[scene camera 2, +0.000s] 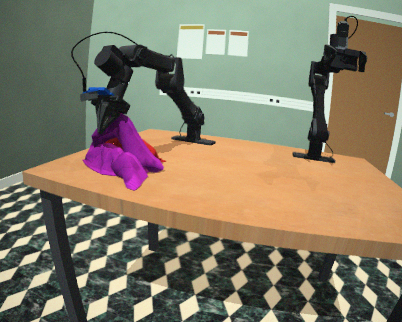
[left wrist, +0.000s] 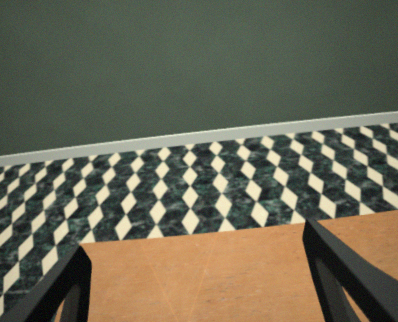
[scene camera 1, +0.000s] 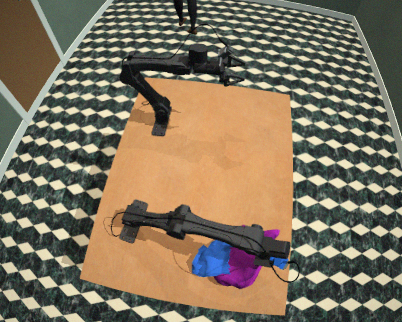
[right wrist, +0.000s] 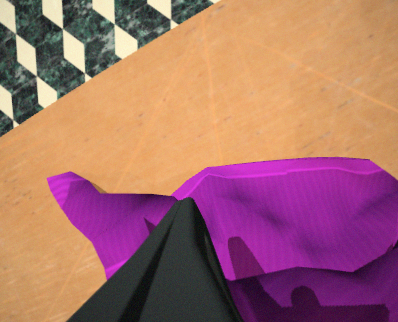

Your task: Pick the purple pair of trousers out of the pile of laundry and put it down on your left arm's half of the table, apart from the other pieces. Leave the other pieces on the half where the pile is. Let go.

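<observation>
The purple trousers [scene camera 1: 239, 278] [scene camera 2: 131, 162] [right wrist: 300, 215] rise in a peak to my right gripper [scene camera 2: 102, 130] [right wrist: 190, 209], which is shut on them; their lower folds rest on the pile and table. In scene camera 1 its fingertips are hidden under the arm. A blue piece [scene camera 1: 212, 258] lies beside the purple cloth at the lower part of the table. A red piece [scene camera 2: 153, 151] shows behind and under the trousers in scene camera 2. My left gripper [scene camera 1: 243, 71] [scene camera 2: 361, 61] [left wrist: 193, 242] is open and empty, high at the table's far end in scene camera 1.
The wooden table [scene camera 1: 240, 130] [scene camera 2: 250, 185] carries both arm bases. The left arm's base [scene camera 1: 159, 129] [scene camera 2: 314, 157] stands at the far end in scene camera 1. A small blue patch [scene camera 1: 278, 262] [scene camera 2: 98, 91] shows at the right wrist's camera mount. A person's legs [scene camera 1: 186, 15] show beyond the table.
</observation>
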